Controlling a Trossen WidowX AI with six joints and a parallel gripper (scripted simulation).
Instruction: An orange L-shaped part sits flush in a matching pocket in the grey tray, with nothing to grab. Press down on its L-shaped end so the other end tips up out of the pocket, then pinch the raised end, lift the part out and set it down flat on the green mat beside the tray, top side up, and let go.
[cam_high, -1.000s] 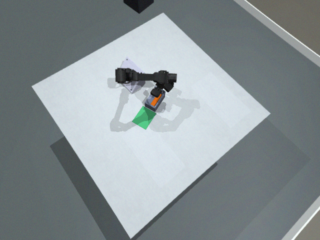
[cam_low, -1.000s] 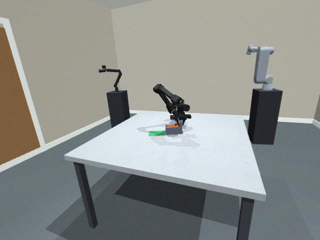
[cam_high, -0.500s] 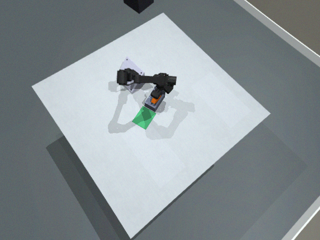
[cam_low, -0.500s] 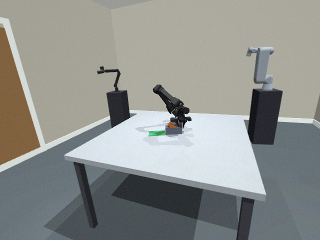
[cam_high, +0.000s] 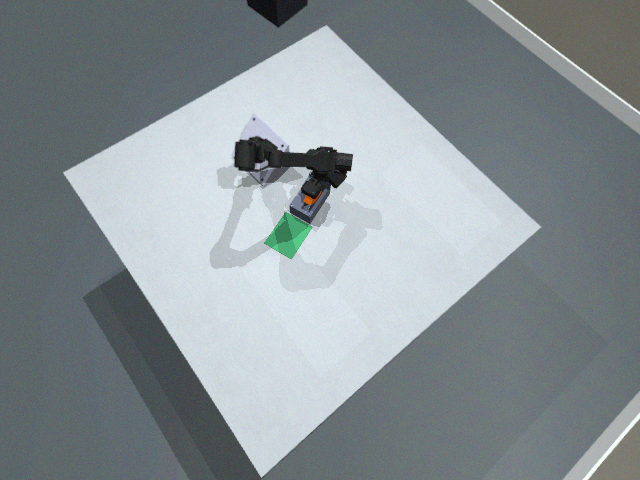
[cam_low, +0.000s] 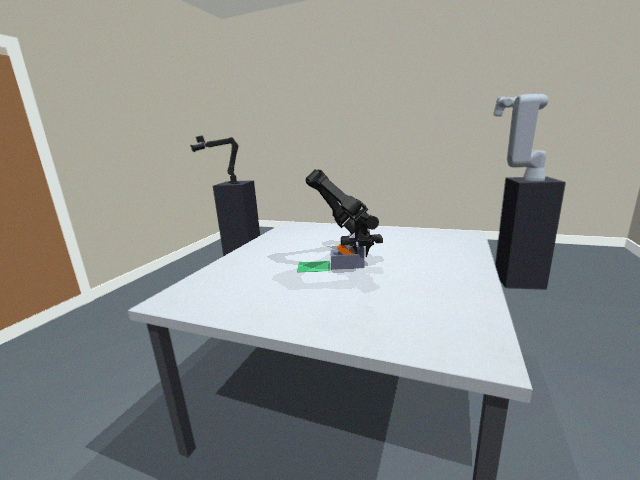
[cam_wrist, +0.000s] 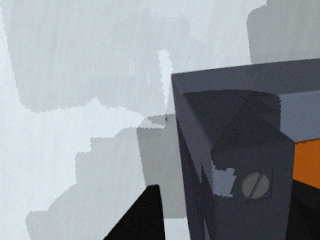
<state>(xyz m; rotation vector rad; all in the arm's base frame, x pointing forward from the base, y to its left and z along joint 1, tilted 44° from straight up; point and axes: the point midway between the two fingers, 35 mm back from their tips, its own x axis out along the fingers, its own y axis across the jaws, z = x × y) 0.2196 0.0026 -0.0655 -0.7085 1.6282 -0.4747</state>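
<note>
Now: the orange L-shaped part 5 cm to the right of my gripper tip and 1 cm above it. From my gripper tip the other things lie so: green mat 4 cm ahead, 22 cm to the right, 5 cm below.
</note>
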